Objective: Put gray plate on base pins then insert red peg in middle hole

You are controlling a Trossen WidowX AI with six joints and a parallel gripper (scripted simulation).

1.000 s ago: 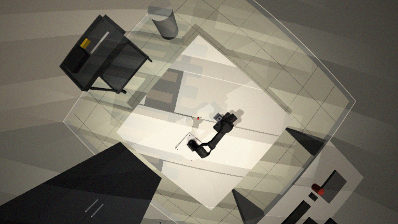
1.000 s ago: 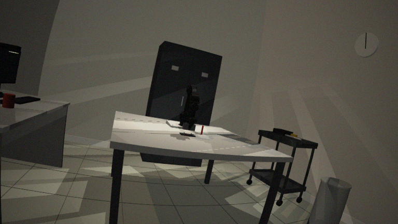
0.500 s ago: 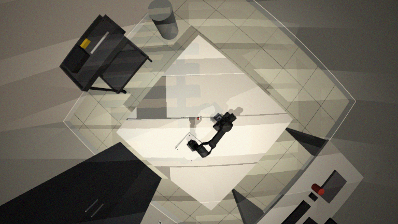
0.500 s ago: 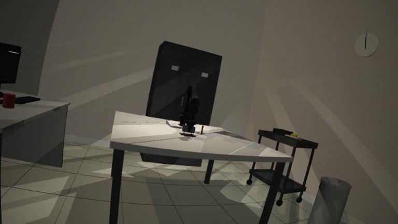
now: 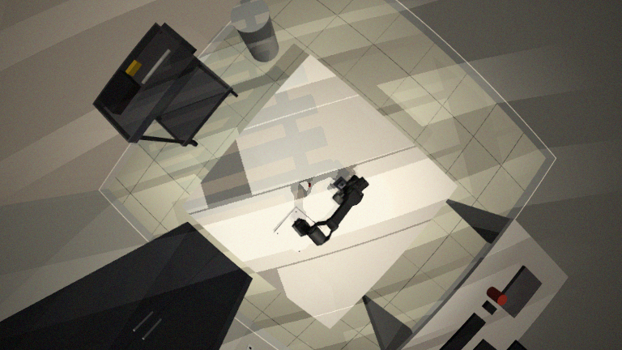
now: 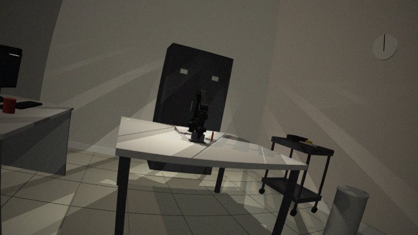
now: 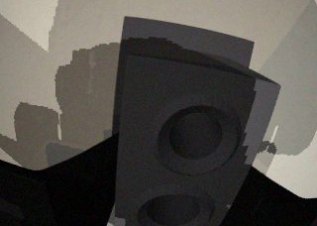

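My gripper tip is 1 cm above the dark base. From my gripper tip the other things lie so: gray plate (3 cm above); then red peg (19 cm to the left, 10 cm behind, 2 cm above).
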